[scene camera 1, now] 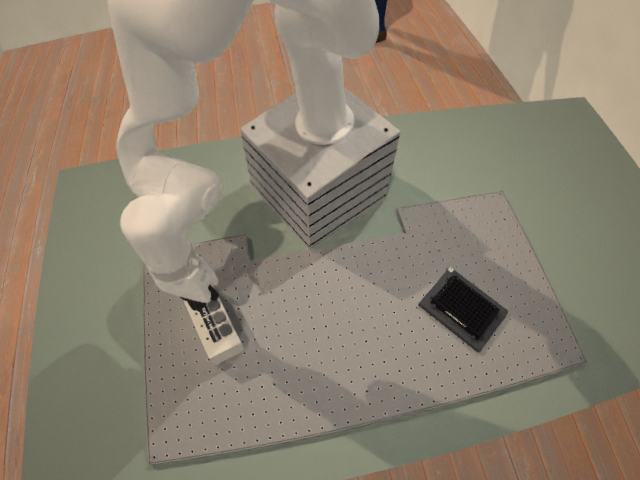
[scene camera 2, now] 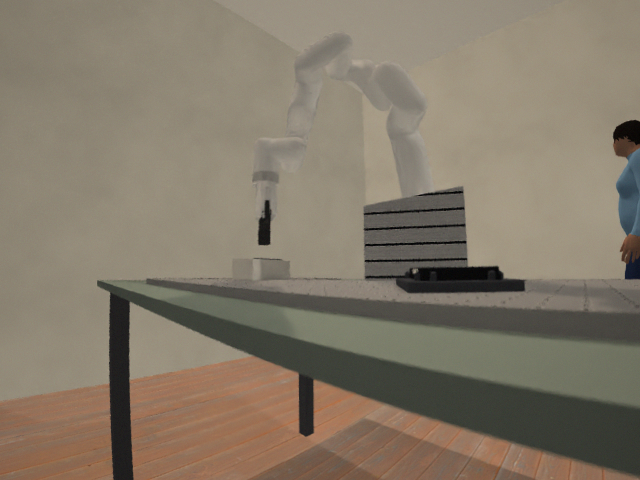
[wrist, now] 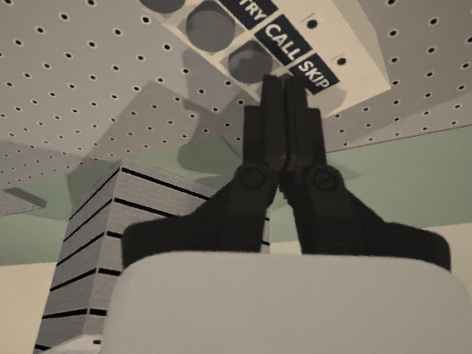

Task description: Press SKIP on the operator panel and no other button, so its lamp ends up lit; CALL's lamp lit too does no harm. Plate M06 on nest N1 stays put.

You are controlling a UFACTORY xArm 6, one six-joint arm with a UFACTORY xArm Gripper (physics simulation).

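Seen in the pictures: gripper, fingertip midpoint: (scene camera 1: 199, 304) (scene camera 2: 264, 245) (wrist: 278, 98); arm's base, origin of the base link: (scene camera 1: 324, 122) (scene camera 2: 420, 204).
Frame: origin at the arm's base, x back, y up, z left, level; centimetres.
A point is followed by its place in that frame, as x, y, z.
The cream operator panel (scene camera 1: 225, 352) {-40.6, -16.5, -27.8} (scene camera 2: 271, 269) {-32.2, -18.3, -26.8} (wrist: 367, 65) {-28.1, -15.7, -35.0} stands at the left of the pegboard. My gripper (scene camera 1: 204, 303) {-31.8, -11.5, -31.0} (scene camera 2: 264, 243) {-31.8, -11.5, -31.0} (wrist: 278, 98) {-31.8, -11.5, -31.0} is shut and empty. It points down over the panel's SKIP end, with a gap between fingertips and panel top in the second scene view. In the wrist view the fingers cover most of the SKIP button, beside the SKIP label (wrist: 314, 75) {-28.5, -15.7, -32.2}. The CALL button (wrist: 250, 62) {-30.9, -15.4, -29.2} shows left of the tips. The SKIP lamp (wrist: 341, 61) {-29.0, -15.6, -33.7} and CALL lamp (wrist: 312, 23) {-31.9, -15.6, -32.8} look dark. Plate M06 (scene camera 1: 464, 305) {-39.7, -18.7, 22.6} (scene camera 2: 457, 272) {-45.1, -18.9, 26.3} sits on nest N1 (scene camera 1: 480, 344) {-48.5, -19.8, 23.5} (scene camera 2: 465, 285) {-46.5, -20.2, 27.6}.
The perforated grey board (scene camera 1: 320, 361) {-44.5, -21.0, -9.7} lies on the green table (scene camera 1: 77, 217) {3.6, -22.3, -65.4}. The ribbed grey robot pedestal (scene camera 1: 351, 191) {-12.6, -9.3, 3.5} (scene camera 2: 413, 232) {-12.4, -9.5, 3.9} (wrist: 100, 250) {-17.7, -10.4, -6.7} stands behind the board. A person (scene camera 2: 629, 191) in a blue top stands at the right of the second scene view.
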